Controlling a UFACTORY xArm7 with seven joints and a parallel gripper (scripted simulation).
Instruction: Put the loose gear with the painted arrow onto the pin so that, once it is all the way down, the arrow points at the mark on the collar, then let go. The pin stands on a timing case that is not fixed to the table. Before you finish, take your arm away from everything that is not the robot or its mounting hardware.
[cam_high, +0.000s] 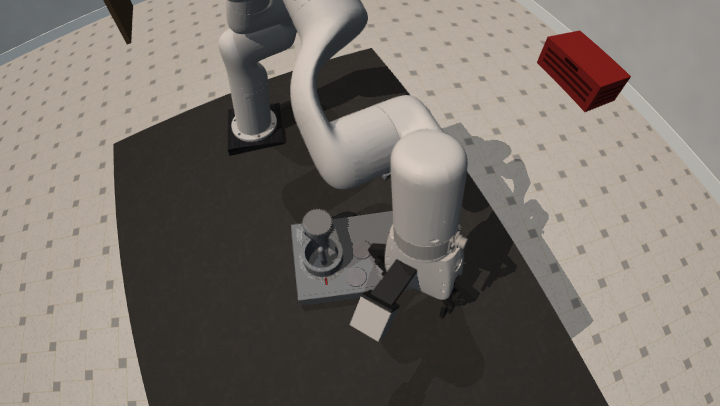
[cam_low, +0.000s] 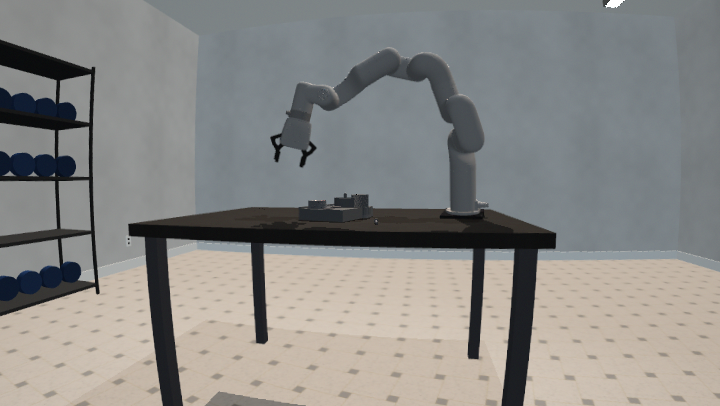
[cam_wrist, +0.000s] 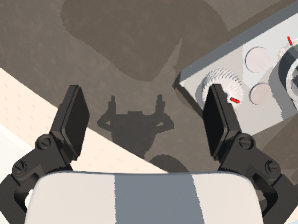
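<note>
Right now the loose gear is 150 mm below my hand, 110 mm behind it and 10 mm to the left of it. The rest, counted from my hand: small bolt 330 mm behind, 200 mm below, 120 mm to the left.
</note>
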